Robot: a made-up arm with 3 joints.
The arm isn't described. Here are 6 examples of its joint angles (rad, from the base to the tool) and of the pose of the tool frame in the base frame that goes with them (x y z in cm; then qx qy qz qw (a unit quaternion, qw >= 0)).
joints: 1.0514 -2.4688 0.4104
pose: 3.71 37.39 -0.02 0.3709 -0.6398 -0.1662 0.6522
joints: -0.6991 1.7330 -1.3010
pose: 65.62 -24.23 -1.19 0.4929 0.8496 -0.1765 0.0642
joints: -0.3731 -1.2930 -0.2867
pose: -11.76 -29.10 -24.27 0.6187 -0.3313 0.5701 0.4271
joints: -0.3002 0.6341 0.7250
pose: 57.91 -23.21 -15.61 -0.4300 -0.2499 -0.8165 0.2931
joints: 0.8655 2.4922 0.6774
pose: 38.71 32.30 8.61 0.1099 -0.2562 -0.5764 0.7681
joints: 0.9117 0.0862 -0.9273
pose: -5.78 -3.79 -41.67 -0.8500 0.2585 -0.3373 0.3111
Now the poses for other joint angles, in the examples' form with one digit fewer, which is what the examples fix.
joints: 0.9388 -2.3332 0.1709
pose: 4.3 37.4 -6.2 0.373 -0.723 -0.107 0.571
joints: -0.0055 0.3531 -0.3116
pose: 25.7 -42.4 -30.4 -0.794 -0.151 -0.580 0.100
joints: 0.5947 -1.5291 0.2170
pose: -11.9 7.5 -30.8 0.499 -0.635 0.362 0.465
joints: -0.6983 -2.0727 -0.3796
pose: -8.6 -16.9 -30.9 0.374 -0.501 0.547 0.557
